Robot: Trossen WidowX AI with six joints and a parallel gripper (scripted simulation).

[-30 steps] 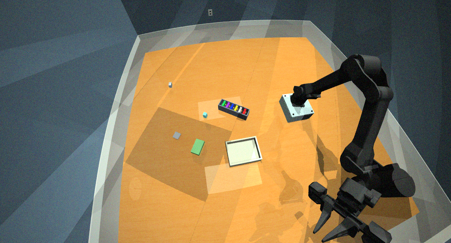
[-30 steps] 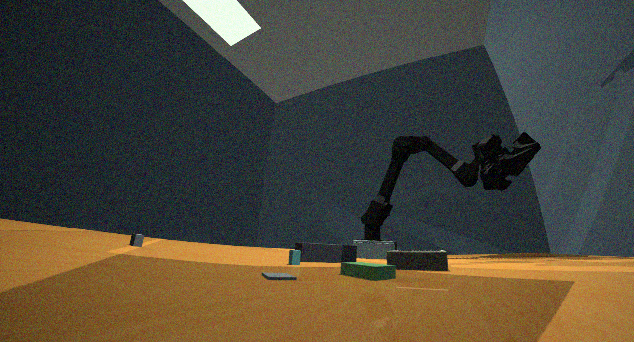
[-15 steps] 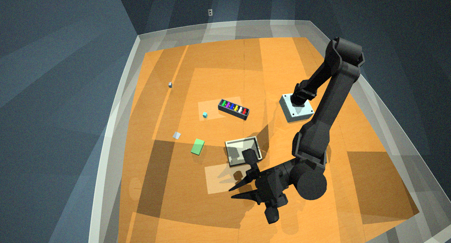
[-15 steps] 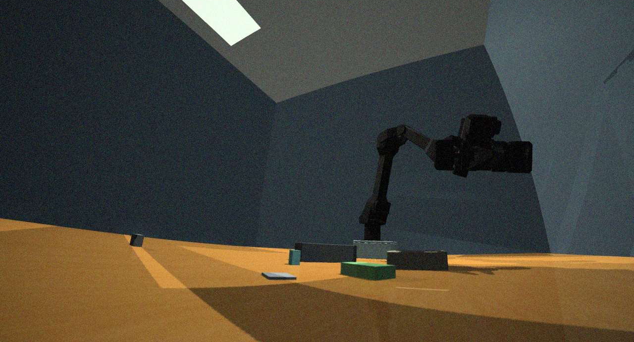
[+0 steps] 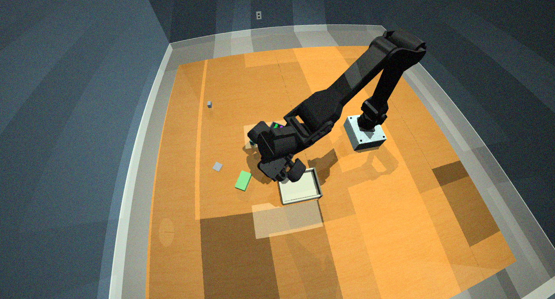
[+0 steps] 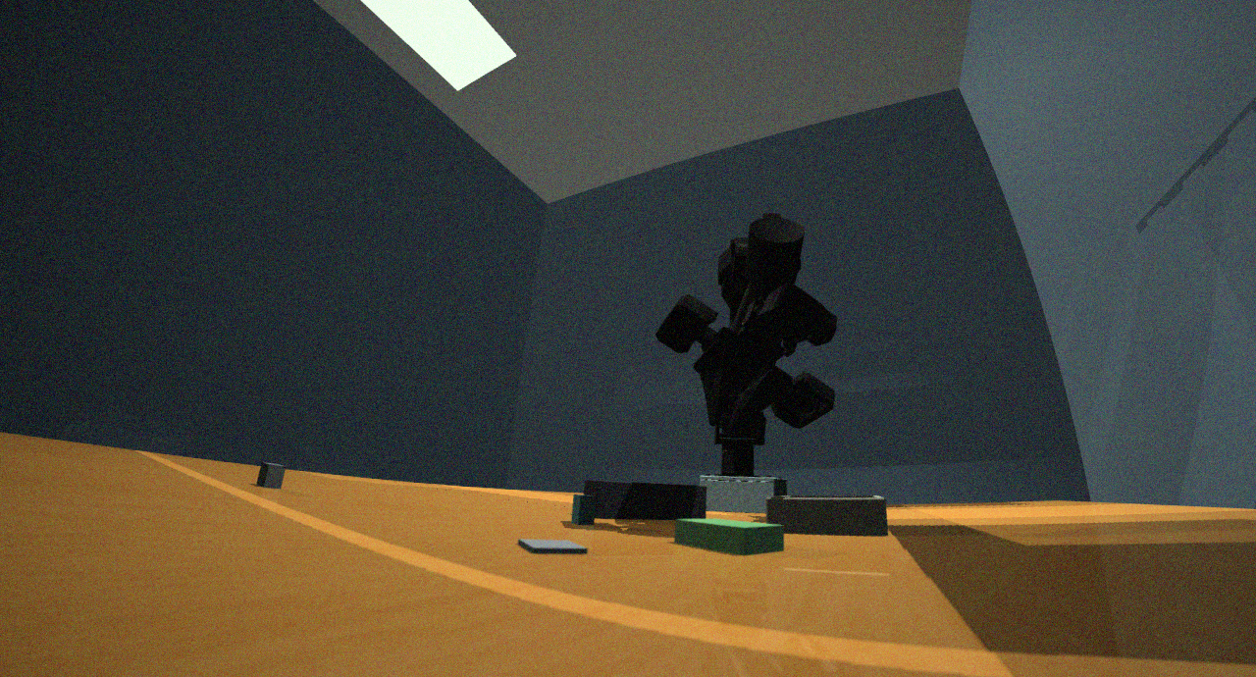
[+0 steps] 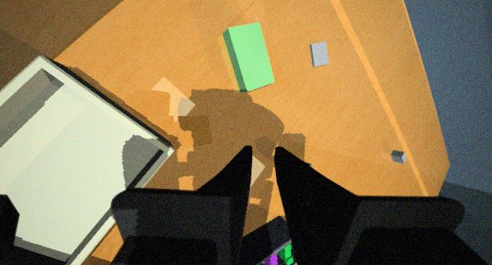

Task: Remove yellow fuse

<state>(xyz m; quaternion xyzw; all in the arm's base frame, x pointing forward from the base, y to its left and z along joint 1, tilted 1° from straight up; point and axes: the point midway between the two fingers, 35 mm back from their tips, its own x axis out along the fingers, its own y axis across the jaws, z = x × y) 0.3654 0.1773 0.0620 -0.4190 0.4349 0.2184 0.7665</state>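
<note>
The yellow fuse lies 140 mm to the right of my gripper tip, 90 mm behind it and 60 mm below it. Also, from my gripper tip: white tray 120 mm behind, 90 mm below, 60 mm to the left; green flat block 80 mm below, 70 mm ahead, 40 mm to the left; teal cube 110 mm to the right, 80 mm below, 60 mm ahead.
</note>
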